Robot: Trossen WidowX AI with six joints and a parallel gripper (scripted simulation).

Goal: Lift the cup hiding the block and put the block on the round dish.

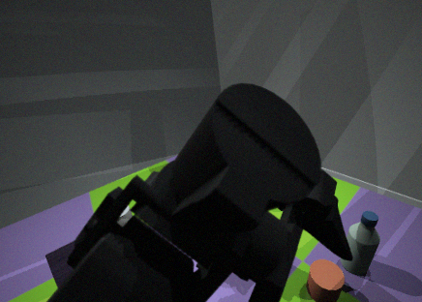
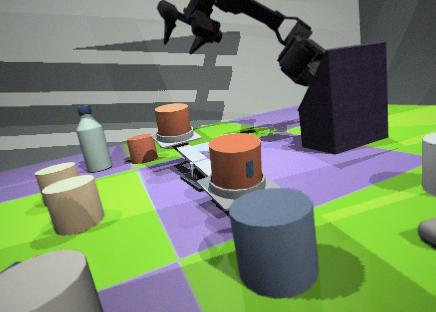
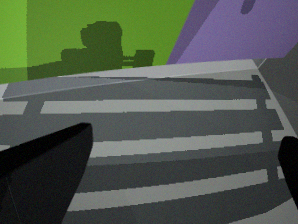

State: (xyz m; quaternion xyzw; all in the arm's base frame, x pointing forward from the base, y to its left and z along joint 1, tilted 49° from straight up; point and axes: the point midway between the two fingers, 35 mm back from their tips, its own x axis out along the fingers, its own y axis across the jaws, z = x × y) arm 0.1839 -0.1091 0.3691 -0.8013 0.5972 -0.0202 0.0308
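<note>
Now: the pale teal block 46 cm to the left of my gripper tip, 24 cm below it and 14 cm ahead of it. The rest, counted from my gripper tip: pale disc (28 cm below, 11 cm to the left, 1 cm ahead); red-and-black object (45 cm to the left, 42 cm ahead, 27 cm below); bottle (28 cm ahead, 17 cm below, 1 cm to the right).
</note>
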